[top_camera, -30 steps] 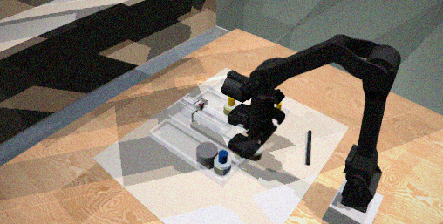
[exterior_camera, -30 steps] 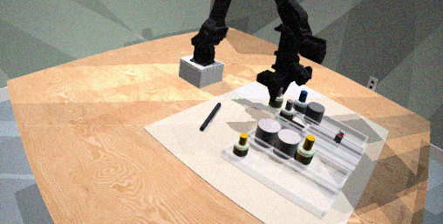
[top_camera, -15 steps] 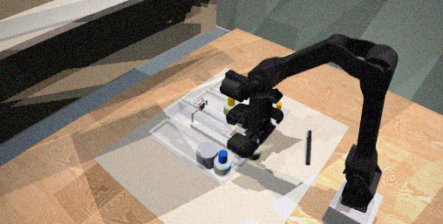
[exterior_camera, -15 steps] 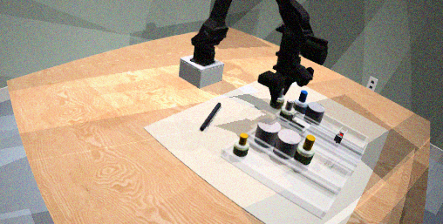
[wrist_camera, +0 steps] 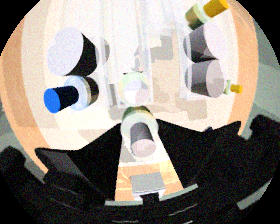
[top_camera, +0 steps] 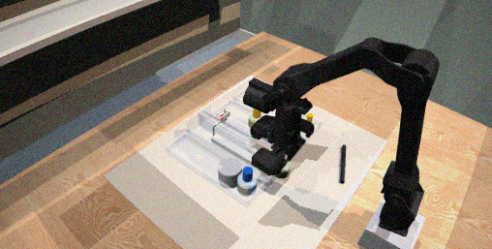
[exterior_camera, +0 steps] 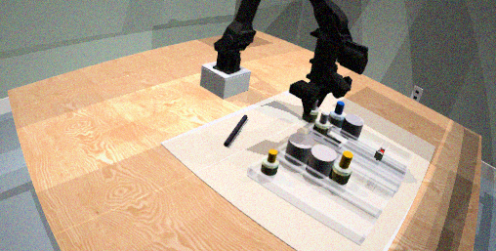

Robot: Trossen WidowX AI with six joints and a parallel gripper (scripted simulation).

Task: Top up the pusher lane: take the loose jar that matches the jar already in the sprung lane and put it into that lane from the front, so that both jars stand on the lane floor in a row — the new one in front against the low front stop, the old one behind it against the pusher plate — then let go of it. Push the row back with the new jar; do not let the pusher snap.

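The clear rack lies 19 cm ahead of my gripper tip, 5 cm to the right of it and 3 cm below it. From my gripper tip the other things lie so: black pen: 13 cm behind, 14 cm to the right, 5 cm below.
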